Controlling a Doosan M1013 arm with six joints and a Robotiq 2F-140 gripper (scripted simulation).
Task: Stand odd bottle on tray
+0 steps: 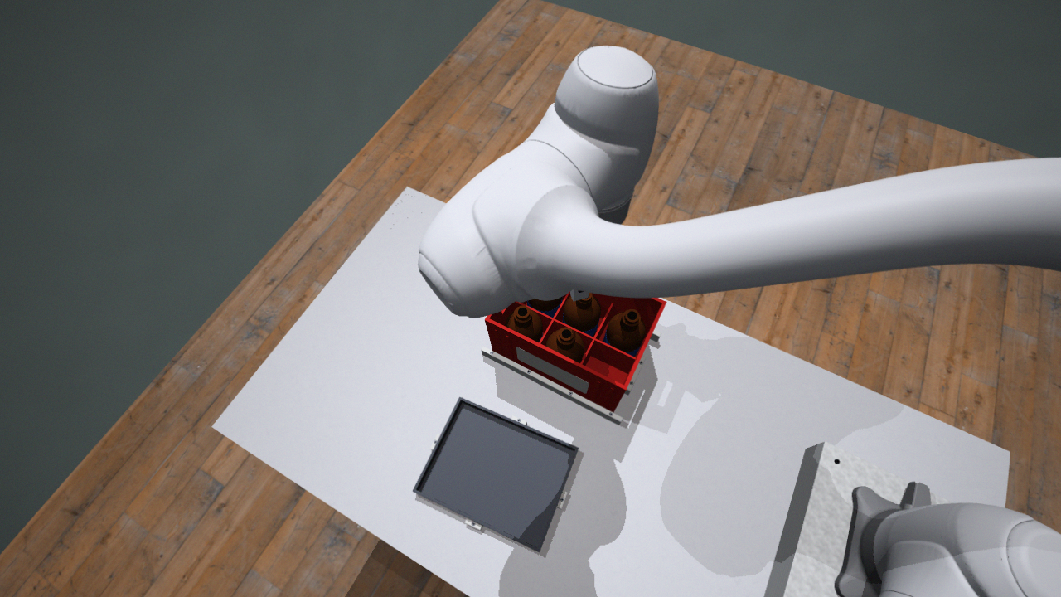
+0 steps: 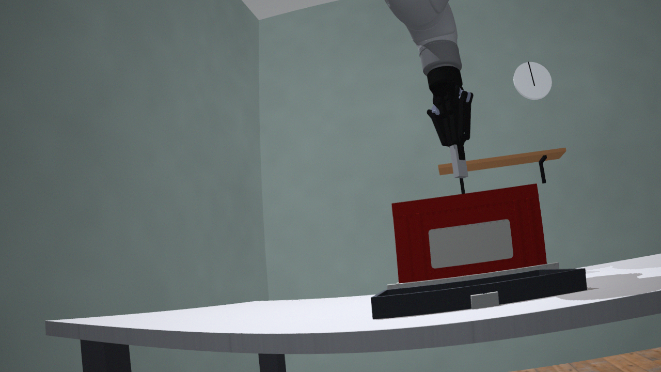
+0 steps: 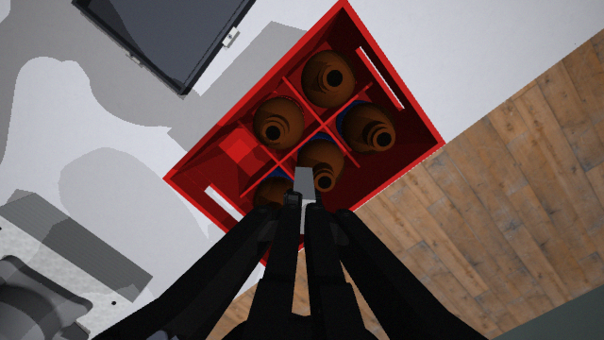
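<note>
Right now the crate is 170 mm below my hand. From my hand the other things lie so: dark tray: 20 mm ahead, 290 mm to the left, 250 mm below.
</note>
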